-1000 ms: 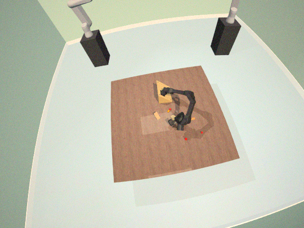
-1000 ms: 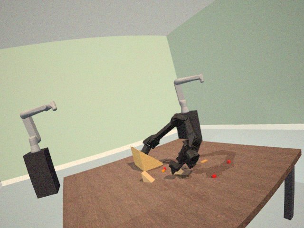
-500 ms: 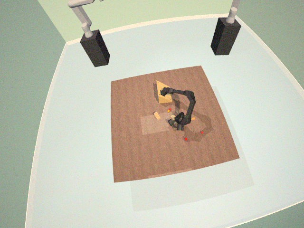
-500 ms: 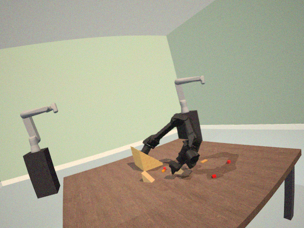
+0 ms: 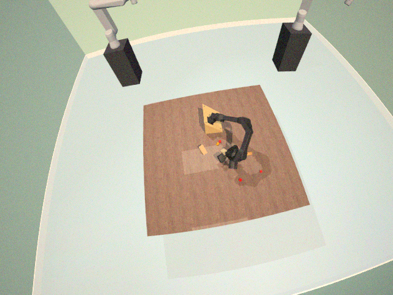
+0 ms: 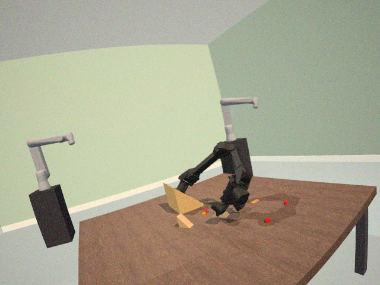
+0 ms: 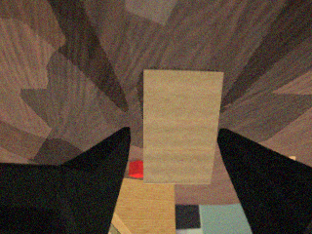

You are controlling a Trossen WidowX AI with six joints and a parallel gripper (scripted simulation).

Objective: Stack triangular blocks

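Now: gripper tip 9 cm past the orange cube, 5 cm to the left of it and 1 cm above it. Also, from my gripper tip: triangular block (1 cm above).
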